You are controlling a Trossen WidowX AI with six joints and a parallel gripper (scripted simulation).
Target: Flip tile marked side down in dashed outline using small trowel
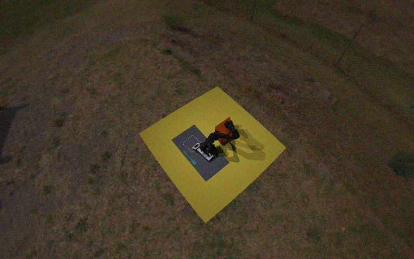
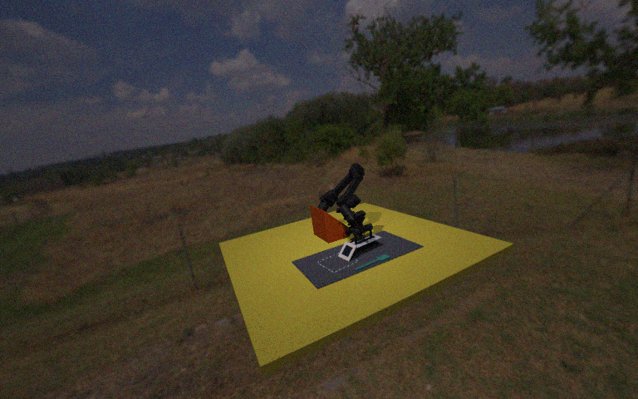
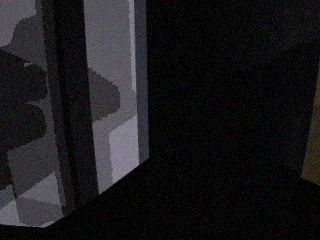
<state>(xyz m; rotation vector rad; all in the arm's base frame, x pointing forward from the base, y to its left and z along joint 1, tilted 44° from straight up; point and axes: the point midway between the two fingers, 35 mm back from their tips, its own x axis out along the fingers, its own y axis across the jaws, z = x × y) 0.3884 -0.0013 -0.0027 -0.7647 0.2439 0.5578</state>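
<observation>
My gripper tip is 2 cm past the dark grey mat, 5 cm to the left of it and 12 cm above it. Also, from my gripper tip: teal bar (13 cm ahead, 5 cm to the right, 10 cm below); tile (2 cm behind, 10 cm to the right, 6 cm below); trowel (2 cm behind, 1 cm below).
</observation>
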